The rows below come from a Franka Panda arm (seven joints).
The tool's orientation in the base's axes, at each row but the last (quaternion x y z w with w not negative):
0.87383 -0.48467 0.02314 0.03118
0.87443 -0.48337 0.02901 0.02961
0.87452 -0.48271 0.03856 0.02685
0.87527 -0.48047 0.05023 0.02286
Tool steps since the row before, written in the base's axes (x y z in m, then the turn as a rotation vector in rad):
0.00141 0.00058 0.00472 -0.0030 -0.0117 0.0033
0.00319 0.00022 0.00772 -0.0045 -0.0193 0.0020
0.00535 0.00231 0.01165 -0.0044 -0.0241 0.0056
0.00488 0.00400 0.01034 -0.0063 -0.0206 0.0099
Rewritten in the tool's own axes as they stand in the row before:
0.00059 -0.00135 -0.00474 0.0085 0.0088 -0.0024
0.00212 -0.00264 -0.00764 0.0141 0.0141 -0.0006
0.00198 -0.00564 -0.01157 0.0185 0.0166 -0.0037
0.00038 -0.00635 -0.01031 0.0150 0.0163 -0.0084

